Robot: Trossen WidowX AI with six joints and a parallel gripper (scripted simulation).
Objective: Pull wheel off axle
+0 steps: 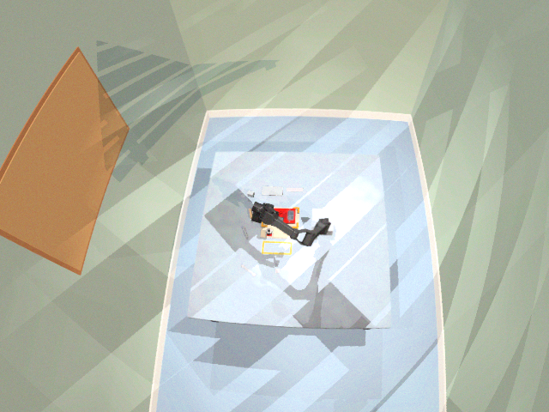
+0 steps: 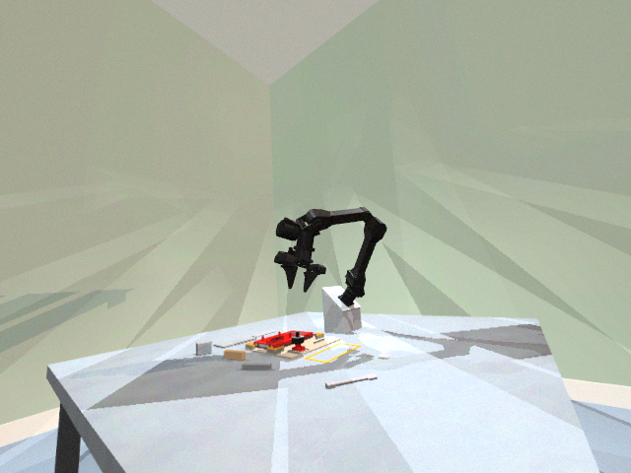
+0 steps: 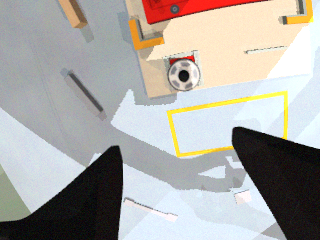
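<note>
My gripper tip is now 1 cm to the left of the wheel and 15 cm above it. Also, from my gripper tip: axle: 1 cm to the right, 16 cm below; tan block: 12 cm ahead, 16 cm to the right, 18 cm below; thin rod: 14 cm ahead, 24 cm to the left, 19 cm below.
</note>
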